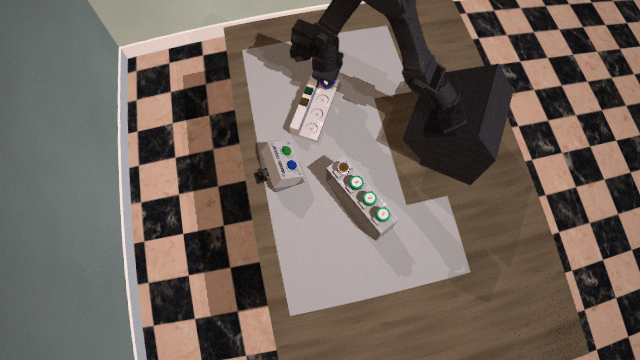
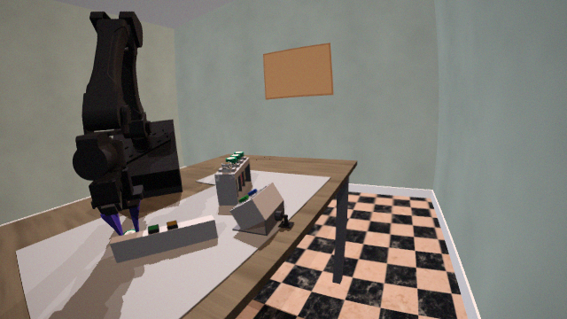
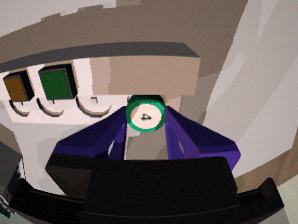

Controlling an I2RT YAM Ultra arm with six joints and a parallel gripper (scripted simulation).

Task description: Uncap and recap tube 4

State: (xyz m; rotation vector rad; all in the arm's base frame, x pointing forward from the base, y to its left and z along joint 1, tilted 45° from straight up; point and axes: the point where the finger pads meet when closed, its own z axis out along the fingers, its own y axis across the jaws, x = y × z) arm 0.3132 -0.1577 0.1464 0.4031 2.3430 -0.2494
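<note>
Right now my hand is 220 mm to the right of the green ready key, 150 mm short of it and 30 mm below it. Also, from my hand: cap 3 (360 mm to the left, 80 mm above, 10 mm behind); then cap 2 (410 mm to the left, 80 mm above, 30 mm behind); then blue cycle key (270 mm to the left, 140 mm ahead, 30 mm above).
</note>
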